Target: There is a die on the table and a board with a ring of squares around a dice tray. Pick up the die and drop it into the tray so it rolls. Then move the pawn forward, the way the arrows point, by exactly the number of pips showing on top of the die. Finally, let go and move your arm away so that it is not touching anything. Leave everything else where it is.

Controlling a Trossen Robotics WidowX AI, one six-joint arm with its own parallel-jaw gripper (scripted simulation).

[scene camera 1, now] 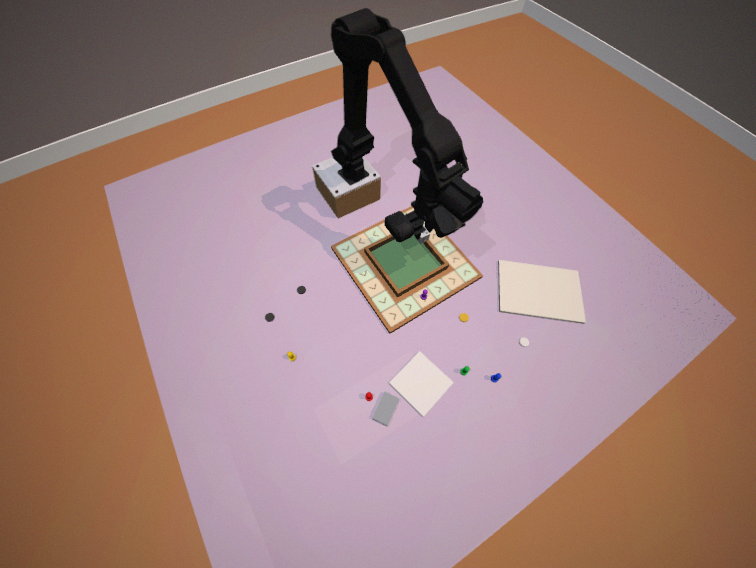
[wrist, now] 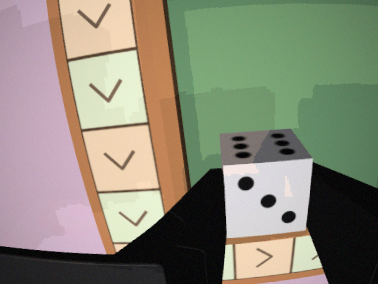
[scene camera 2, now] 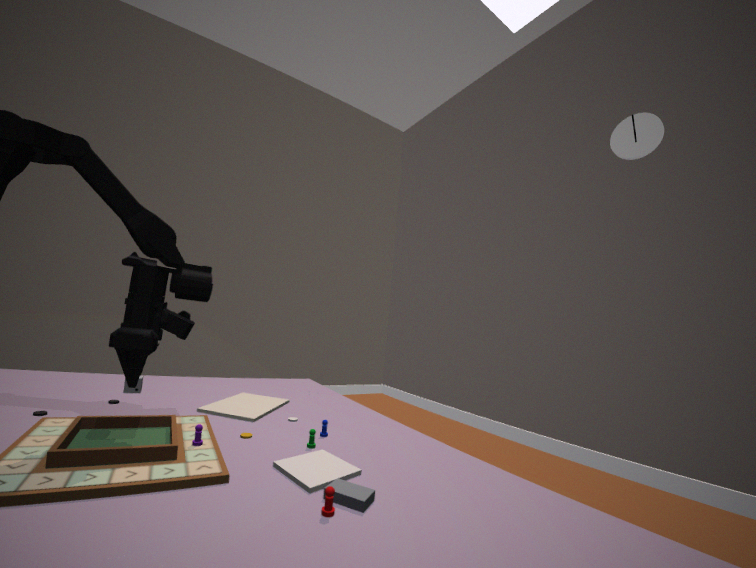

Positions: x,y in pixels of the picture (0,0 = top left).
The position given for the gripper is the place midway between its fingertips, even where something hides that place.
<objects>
The gripper (scene camera 2: 133,385) carries a white die (wrist: 267,174).
</objects>
